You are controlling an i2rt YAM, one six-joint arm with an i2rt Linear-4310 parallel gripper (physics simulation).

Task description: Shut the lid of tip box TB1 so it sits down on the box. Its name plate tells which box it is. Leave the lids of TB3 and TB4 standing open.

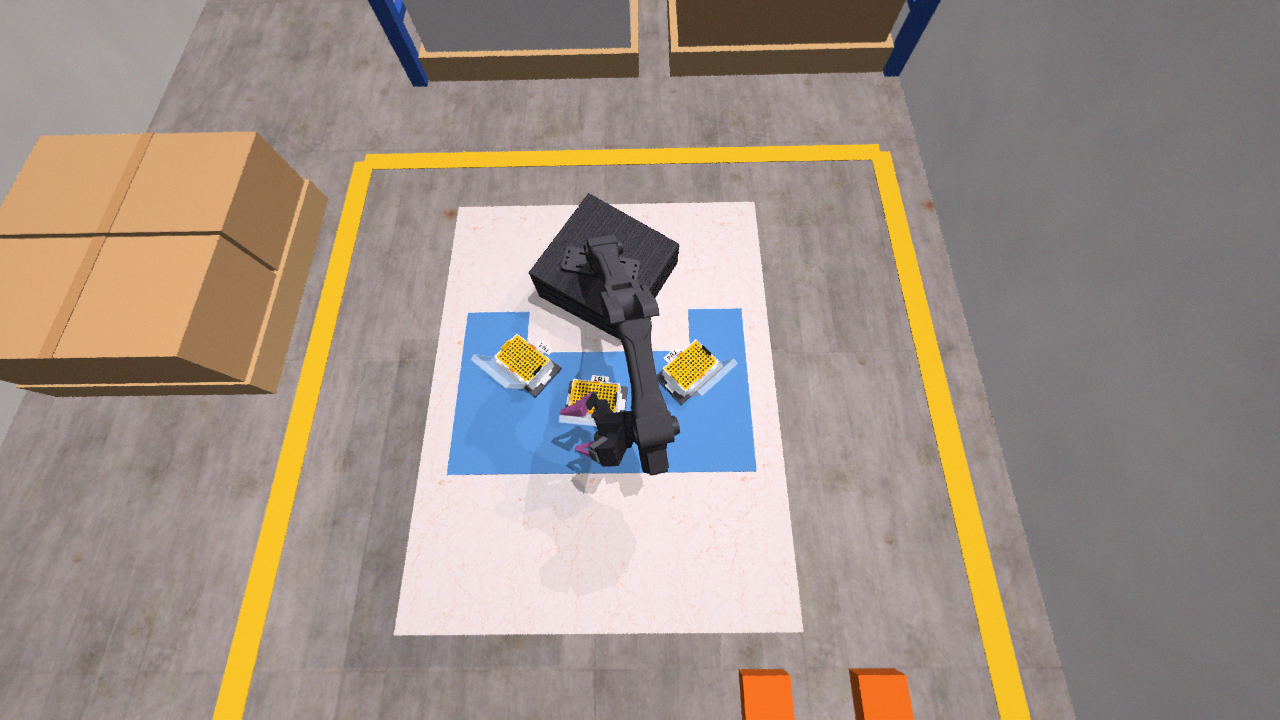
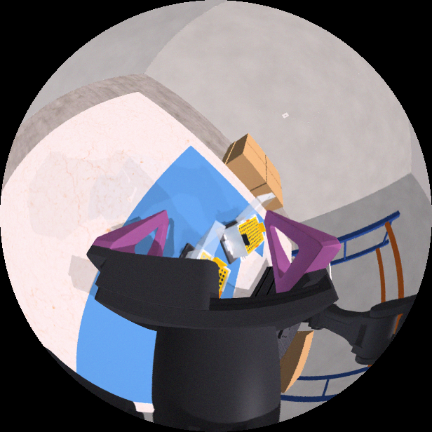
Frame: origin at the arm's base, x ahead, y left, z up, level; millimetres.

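Where they show: gripper, fingertip midpoint: (image 1: 568, 430).
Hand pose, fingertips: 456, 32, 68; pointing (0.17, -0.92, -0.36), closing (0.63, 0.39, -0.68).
Observation:
Things, the pixels of their top centre, and the offset from my fingertips, as dx, dy, dz. Level surfaces: height alone.
- left tip box, top centre: (image 1: 520, 356) -183, -187, -106
- right tip box, top centre: (image 1: 691, 362) -243, +245, -106
- blue mat, surface height: dz -180
- pale table top, surface height: dz -184
The middle tip box (image 1: 595, 392) (image 2: 223, 276) holds yellow tips; its small plate appears to read TB1. Its clear lid (image 1: 570, 419) (image 2: 212, 239) stands open on the side away from the arm's base. The left tip box (image 1: 521, 357) (image 2: 252, 234), whose plate is hard to read, has its lid (image 1: 494, 369) (image 2: 262, 201) open. The right tip box (image 1: 691, 366), with a plate like TB4, has its lid (image 1: 718, 377) open. My gripper (image 1: 580, 428) (image 2: 216, 215) is open, with magenta fingers apart and nothing between them. It hangs above the middle box's lid side, partly covering that box.
The boxes stand on a blue mat (image 1: 723, 443) (image 2: 192, 172) on a pale table top (image 1: 599, 555) (image 2: 55, 200). The arm's black base block (image 1: 572, 223) stands behind them. The arm passes between the middle and right boxes. Cardboard boxes (image 1: 134, 268) (image 2: 252, 165) stand off to the left.

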